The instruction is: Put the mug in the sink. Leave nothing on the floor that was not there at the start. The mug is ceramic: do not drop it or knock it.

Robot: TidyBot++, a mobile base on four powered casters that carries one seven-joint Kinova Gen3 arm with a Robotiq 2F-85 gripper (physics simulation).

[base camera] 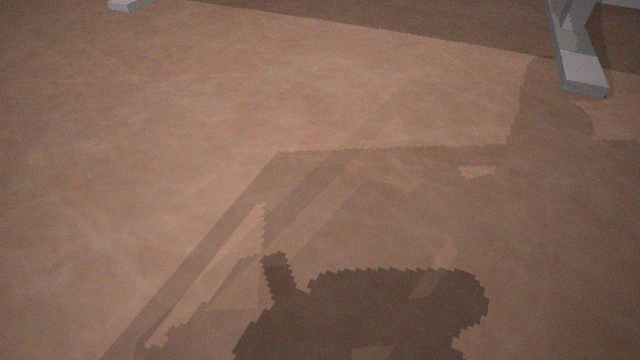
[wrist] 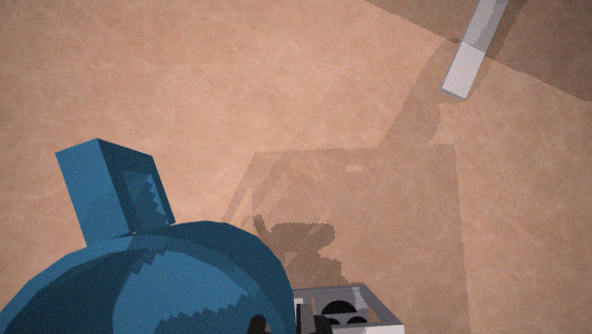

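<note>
Blue mug [wrist: 196, 270] visible to me. In the base camera view, the blue mug is out of frame.
</note>
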